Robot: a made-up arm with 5 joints. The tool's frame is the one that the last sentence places.
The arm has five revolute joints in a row. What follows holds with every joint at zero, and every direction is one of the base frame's. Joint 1 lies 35 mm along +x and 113 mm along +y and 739.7 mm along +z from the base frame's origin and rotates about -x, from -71.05 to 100.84 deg. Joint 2 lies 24.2 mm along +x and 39.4 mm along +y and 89.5 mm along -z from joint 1 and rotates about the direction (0.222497, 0.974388, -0.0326), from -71.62 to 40.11 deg. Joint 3 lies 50.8 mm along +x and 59.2 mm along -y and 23.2 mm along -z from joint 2 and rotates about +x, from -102.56 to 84.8 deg. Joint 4 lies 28.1 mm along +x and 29.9 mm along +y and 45.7 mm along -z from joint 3 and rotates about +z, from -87.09 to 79.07 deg. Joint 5 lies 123.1 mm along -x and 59.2 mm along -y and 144 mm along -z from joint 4 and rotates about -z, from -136.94 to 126.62 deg. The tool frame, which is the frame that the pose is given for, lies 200 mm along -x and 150.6 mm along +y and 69.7 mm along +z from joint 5; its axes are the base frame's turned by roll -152.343, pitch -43.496 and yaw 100.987 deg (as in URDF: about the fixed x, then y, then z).
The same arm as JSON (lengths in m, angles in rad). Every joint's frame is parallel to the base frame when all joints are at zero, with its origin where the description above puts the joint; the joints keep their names.
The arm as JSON. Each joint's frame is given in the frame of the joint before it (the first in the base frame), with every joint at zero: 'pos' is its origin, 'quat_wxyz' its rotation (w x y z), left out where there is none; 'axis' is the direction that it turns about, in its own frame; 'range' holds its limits. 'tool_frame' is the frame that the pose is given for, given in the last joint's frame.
{"length_unit": "m", "angle_unit": "rad", "joints": [
  {"joint": "joint 1", "pos": [0.035, 0.113, 0.7397], "axis": "-x", "range": [-1.2401, 1.76]},
  {"joint": "joint 2", "pos": [0.0242, 0.0394, -0.0895], "axis": [0.222497, 0.974388, -0.0326], "range": [-1.25, 0.7001]},
  {"joint": "joint 3", "pos": [0.0508, -0.0592, -0.0232], "axis": "+x", "range": [-1.79, 1.48]},
  {"joint": "joint 4", "pos": [0.0281, 0.0299, -0.0457], "axis": "+z", "range": [-1.52, 1.38]},
  {"joint": "joint 5", "pos": [-0.1231, -0.0592, -0.144], "axis": "-z", "range": [-2.3901, 2.2099]}
], "tool_frame": {"pos": [-0.2, 0.1506, 0.0697], "quat_wxyz": [0.418825, -0.505429, -0.752204, -0.057596]}}

